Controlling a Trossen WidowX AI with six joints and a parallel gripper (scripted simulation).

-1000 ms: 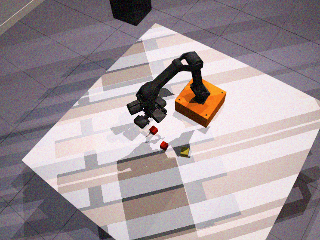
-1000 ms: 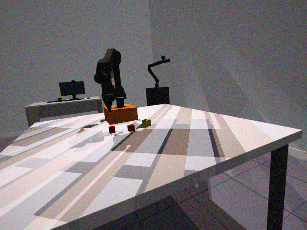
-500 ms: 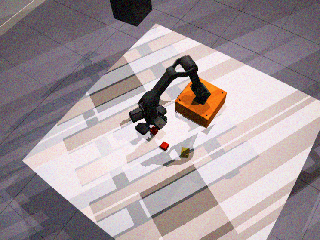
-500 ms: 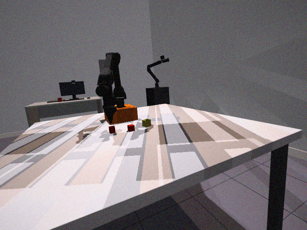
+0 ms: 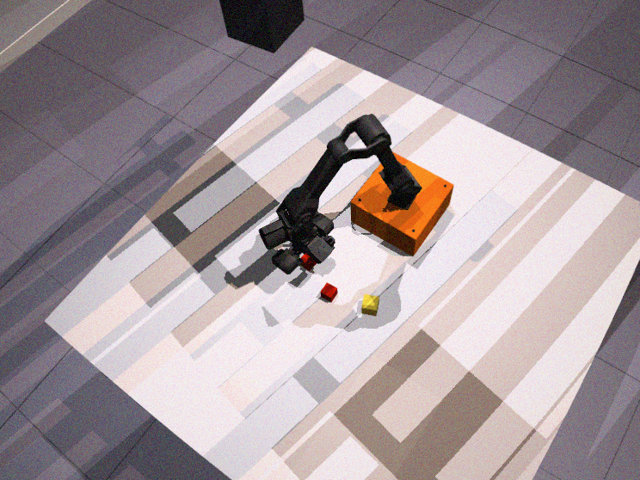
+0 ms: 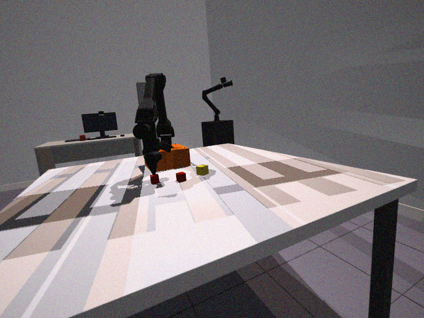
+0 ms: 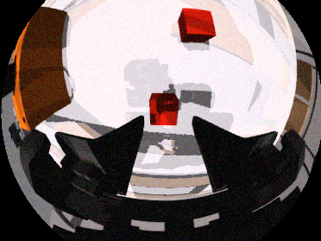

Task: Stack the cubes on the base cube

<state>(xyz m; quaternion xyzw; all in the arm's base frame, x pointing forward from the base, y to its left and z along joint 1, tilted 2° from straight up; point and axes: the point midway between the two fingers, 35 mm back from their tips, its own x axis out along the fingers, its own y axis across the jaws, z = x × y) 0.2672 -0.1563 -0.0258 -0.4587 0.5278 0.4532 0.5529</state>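
Now: gripper tip 30 mm short of the yellow base cube, 220 mm to the right of it and 20 mm above it.
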